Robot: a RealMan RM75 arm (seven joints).
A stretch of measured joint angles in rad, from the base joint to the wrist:
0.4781 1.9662 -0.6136 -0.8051 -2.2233 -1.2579 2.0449
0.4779 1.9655 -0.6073 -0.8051 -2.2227 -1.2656 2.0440
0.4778 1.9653 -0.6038 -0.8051 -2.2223 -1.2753 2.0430
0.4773 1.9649 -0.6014 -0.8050 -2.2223 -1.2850 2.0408
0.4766 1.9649 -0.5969 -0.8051 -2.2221 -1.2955 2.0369
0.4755 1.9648 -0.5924 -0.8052 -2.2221 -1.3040 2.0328
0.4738 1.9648 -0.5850 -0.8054 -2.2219 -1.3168 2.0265
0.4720 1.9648 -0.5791 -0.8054 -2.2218 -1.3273 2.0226
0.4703 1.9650 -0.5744 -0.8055 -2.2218 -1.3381 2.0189
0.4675 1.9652 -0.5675 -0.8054 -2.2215 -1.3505 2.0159
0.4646 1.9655 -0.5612 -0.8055 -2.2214 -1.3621 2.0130
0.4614 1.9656 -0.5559 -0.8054 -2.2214 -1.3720 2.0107
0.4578 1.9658 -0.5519 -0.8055 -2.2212 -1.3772 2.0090
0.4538 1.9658 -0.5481 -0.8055 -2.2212 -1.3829 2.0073
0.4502 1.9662 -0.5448 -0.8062 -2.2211 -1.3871 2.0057
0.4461 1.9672 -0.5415 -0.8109 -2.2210 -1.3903 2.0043
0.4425 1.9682 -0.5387 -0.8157 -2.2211 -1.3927 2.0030
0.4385 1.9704 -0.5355 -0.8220 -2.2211 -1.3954 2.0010
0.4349 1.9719 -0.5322 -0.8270 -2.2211 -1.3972 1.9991
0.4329 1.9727 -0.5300 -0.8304 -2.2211 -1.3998 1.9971
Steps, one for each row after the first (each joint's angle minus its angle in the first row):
-0.0002 -0.0007 0.0063 0.0000 0.0006 -0.0077 -0.0009
-0.0003 -0.0009 0.0098 0.0000 0.0010 -0.0174 -0.0019
-0.0008 -0.0013 0.0122 0.0001 0.0010 -0.0271 -0.0041
-0.0015 -0.0013 0.0167 0.0000 0.0012 -0.0376 -0.0080
-0.0026 -0.0014 0.0212 -0.0001 0.0012 -0.0461 -0.0121
-0.0043 -0.0014 0.0286 -0.0003 0.0014 -0.0589 -0.0184
-0.0061 -0.0014 0.0345 -0.0003 0.0015 -0.0694 -0.0223
-0.0078 -0.0012 0.0392 -0.0004 0.0015 -0.0802 -0.0260
-0.0106 -0.0010 0.0461 -0.0003 0.0018 -0.0926 -0.0290
-0.0135 -0.0007 0.0524 -0.0004 0.0019 -0.1042 -0.0319
-0.0167 -0.0006 0.0577 -0.0003 0.0019 -0.1141 -0.0342
-0.0203 -0.0004 0.0617 -0.0004 0.0021 -0.1193 -0.0359
-0.0243 -0.0004 0.0655 -0.0004 0.0021 -0.1250 -0.0376
-0.0279 0.0000 0.0688 -0.0011 0.0022 -0.1292 -0.0392
-0.0320 0.0010 0.0721 -0.0058 0.0023 -0.1324 -0.0406
-0.0356 0.0020 0.0749 -0.0106 0.0022 -0.1348 -0.0419
-0.0396 0.0042 0.0781 -0.0169 0.0022 -0.1375 -0.0439
-0.0432 0.0057 0.0814 -0.0219 0.0022 -0.1393 -0.0458
-0.0452 0.0065 0.0836 -0.0253 0.0022 -0.1419 -0.0478

